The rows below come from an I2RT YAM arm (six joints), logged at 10 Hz.
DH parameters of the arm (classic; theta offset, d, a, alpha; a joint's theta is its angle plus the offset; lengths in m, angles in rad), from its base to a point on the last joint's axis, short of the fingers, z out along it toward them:
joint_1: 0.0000 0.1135 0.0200 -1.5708
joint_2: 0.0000 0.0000 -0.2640 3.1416
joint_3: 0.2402 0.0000 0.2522 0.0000
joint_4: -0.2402 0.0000 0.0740 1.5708
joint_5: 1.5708 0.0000 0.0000 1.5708
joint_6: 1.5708 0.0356 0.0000 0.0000
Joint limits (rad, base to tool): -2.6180..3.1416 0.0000..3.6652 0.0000..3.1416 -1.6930..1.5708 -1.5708..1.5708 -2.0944..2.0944
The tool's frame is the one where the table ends.
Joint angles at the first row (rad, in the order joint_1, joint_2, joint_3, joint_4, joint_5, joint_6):
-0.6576 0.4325 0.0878 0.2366 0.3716 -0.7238
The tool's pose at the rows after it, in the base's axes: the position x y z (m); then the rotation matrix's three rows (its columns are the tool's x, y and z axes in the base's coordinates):
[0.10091 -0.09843 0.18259], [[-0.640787 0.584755 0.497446], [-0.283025 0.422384 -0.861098], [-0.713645 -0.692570 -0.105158]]
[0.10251 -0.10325 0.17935], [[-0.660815 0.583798 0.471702], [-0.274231 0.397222 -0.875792], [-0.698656 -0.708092 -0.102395]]
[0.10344 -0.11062 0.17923], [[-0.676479 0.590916 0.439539], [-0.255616 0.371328 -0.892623], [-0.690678 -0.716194 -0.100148]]
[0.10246 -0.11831 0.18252], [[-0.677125 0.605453 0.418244], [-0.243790 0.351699 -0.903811], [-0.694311 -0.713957 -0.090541]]
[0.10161 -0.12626 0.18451], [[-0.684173 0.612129 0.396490], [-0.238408 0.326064 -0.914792], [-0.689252 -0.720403 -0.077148]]
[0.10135 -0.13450 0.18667], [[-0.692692 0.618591 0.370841], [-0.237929 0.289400 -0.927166], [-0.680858 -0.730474 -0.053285]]
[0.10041 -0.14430 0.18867], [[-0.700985 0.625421 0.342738], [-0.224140 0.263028 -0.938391], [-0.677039 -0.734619 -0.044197]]
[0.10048 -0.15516 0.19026], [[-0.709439 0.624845 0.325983], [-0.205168 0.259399 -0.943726], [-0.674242 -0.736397 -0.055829]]
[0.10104 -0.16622 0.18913], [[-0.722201 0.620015 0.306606], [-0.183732 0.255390 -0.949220], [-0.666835 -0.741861 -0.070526]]
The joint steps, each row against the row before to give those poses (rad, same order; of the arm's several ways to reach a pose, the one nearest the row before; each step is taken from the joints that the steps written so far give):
-0.0260 0.0363 -0.0110 0.0427 -0.0103 -0.0067
-0.0155 0.0646 -0.0099 0.0769 0.0142 -0.0210
-0.0326 0.0731 0.0049 0.0705 0.0040 -0.0119
-0.0454 0.0468 0.0141 0.0439 -0.0208 -0.0019
-0.0425 0.0560 0.0092 0.0616 -0.0175 -0.0147
-0.0360 0.0664 0.0083 0.0837 -0.0070 -0.0220
-0.0432 0.0667 0.0172 0.0593 -0.0128 -0.0094
-0.0407 0.0668 0.0288 0.0262 -0.0232 -0.0008
-0.0337 0.0775 0.0245 0.0379 -0.0138 -0.0057

